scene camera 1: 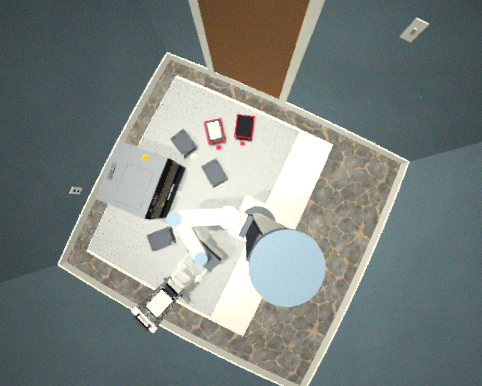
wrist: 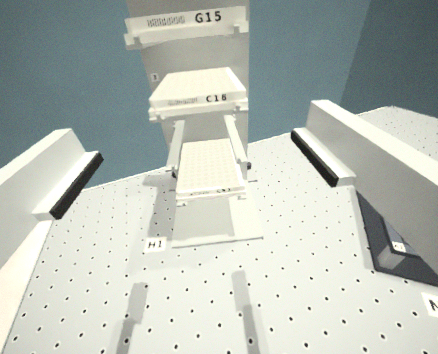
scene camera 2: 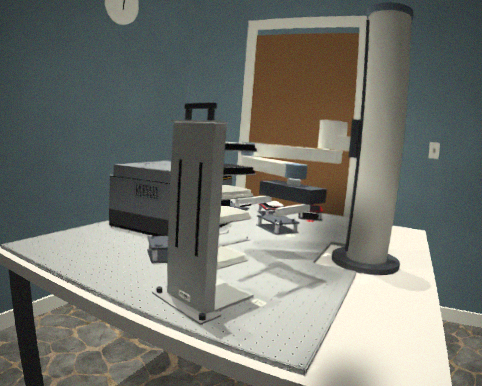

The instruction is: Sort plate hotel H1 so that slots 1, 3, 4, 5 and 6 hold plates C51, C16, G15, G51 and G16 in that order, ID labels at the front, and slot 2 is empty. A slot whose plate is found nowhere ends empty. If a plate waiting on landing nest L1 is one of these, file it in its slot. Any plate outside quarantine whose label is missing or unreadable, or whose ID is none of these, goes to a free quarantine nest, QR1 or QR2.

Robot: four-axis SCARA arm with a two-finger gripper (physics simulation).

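Hotel H1 [scene camera 1: 145, 320] [scene camera 2: 195, 215] [wrist: 197, 56] stands at the table's corner. In the wrist view, plate G15 [wrist: 187, 22] sits above the slot label 3. Plate C16 [wrist: 200, 86] lies in slot 3, its label at the front. Below it, slot 2 shows bare side rails. A plate whose narrow label seems to read C51 [wrist: 210, 162] lies in the lowest slot. My gripper [scene camera 2: 250, 207] [wrist: 194, 131] is open and empty, in front of the hotel with its fingers wide apart. Slots 5 and 6 are outside the wrist view; their contents are unclear in scene camera 2.
One red-edged quarantine nest [scene camera 1: 223, 135] holds a white plate [scene camera 1: 214, 130]; the other [scene camera 1: 245, 127] looks empty and dark. Grey nests [scene camera 1: 183, 143] [scene camera 1: 214, 172] [scene camera 1: 161, 238] stand around a large grey instrument [scene camera 1: 130, 180] [scene camera 2: 140, 200]. A dark nest [wrist: 367, 232] is right of H1. The arm's column [scene camera 2: 381, 140] stands behind.
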